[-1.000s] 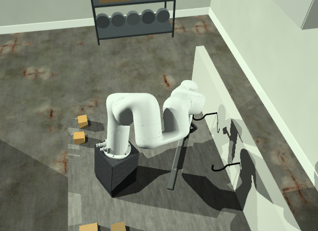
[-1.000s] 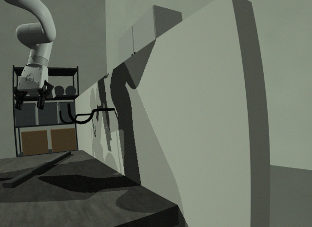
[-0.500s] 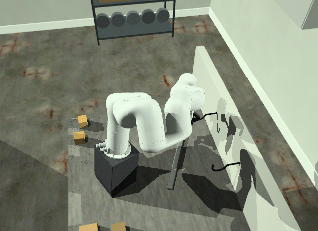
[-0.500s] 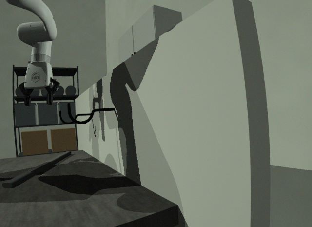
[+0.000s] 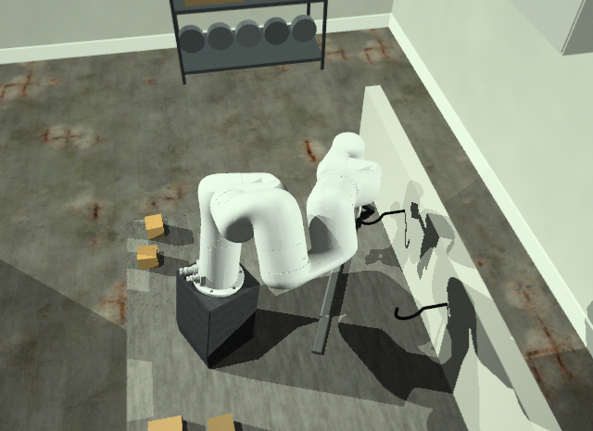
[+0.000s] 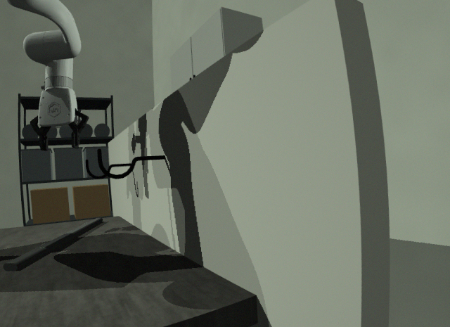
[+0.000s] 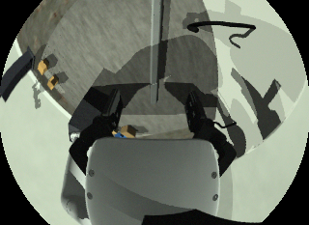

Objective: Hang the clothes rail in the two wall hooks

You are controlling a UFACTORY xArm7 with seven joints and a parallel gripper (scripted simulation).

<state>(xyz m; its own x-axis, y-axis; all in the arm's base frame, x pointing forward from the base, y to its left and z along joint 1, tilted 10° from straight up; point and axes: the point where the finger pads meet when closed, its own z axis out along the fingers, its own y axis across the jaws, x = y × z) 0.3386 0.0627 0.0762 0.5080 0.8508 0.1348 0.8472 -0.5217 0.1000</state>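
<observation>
My gripper is now 250 mm above the clothes rail, 10 mm to the right of it and 10 mm short of it. From my hand the other things lie so: pale wall panel 470 mm below, 220 mm ahead, 130 mm to the right.
</observation>
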